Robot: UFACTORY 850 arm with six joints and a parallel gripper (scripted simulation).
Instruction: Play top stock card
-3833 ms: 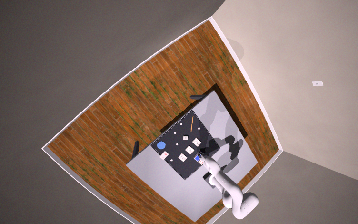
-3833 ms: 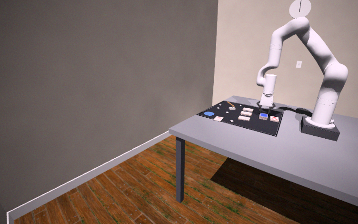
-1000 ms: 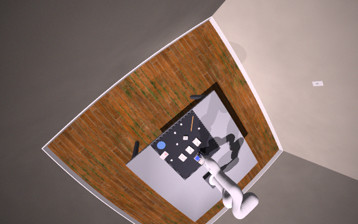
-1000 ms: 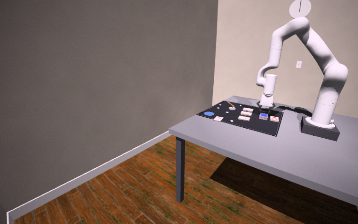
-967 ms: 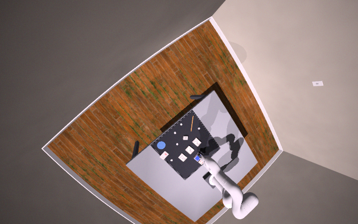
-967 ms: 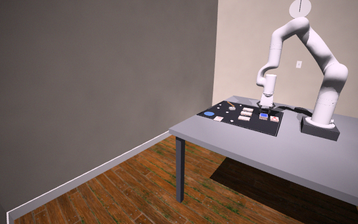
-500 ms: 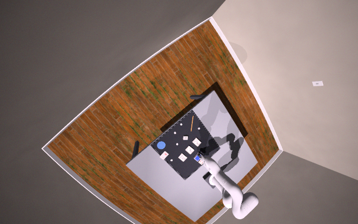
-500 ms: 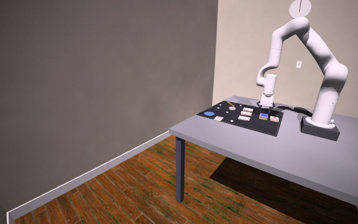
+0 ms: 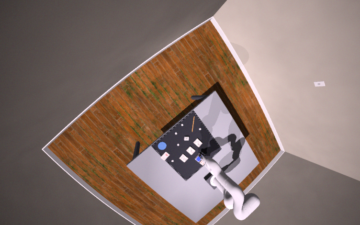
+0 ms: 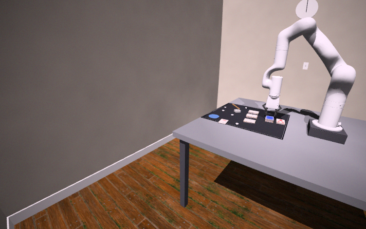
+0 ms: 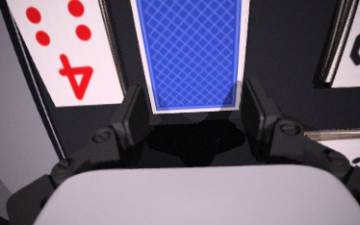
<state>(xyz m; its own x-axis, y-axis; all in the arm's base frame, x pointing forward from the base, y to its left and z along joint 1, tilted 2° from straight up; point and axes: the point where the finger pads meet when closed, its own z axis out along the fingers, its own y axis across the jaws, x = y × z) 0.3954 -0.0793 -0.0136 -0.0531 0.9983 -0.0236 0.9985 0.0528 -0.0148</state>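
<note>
Right now the red 4 card is 30 mm to the left of my hand and 30 mm below it. From my hand the other things lie so: black card cloth: 180 mm ahead, 60 mm below, 20 mm to the left; red 4: 90 mm behind, 40 mm below, 30 mm to the left; black 2: 150 mm ahead, 40 mm below, 30 mm to the left.
</note>
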